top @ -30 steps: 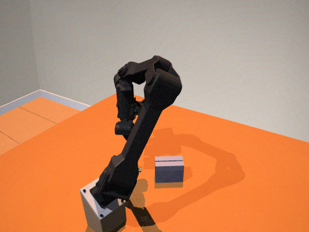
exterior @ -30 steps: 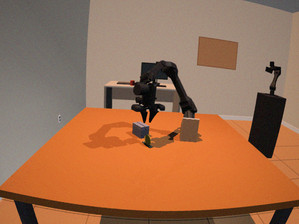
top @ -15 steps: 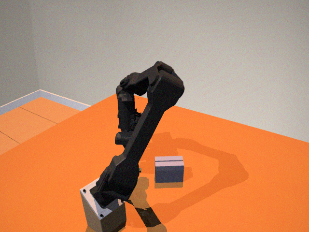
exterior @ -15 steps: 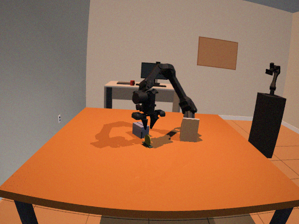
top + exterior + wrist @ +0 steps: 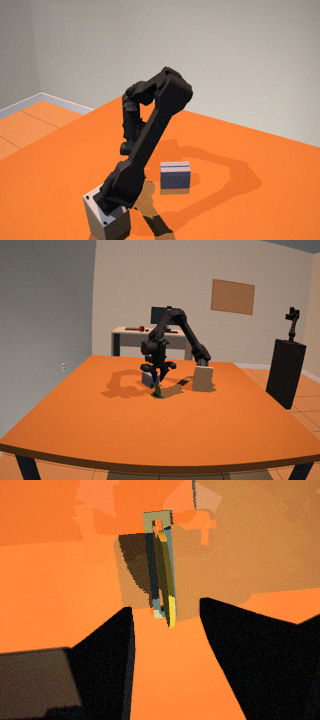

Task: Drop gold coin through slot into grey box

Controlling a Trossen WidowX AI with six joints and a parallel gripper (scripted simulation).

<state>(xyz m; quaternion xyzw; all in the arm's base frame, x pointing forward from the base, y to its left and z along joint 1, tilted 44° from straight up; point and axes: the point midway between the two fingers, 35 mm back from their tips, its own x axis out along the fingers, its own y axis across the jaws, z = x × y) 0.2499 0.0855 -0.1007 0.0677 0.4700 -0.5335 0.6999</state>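
Now: the gold coin 5 cm below my gripper tip.
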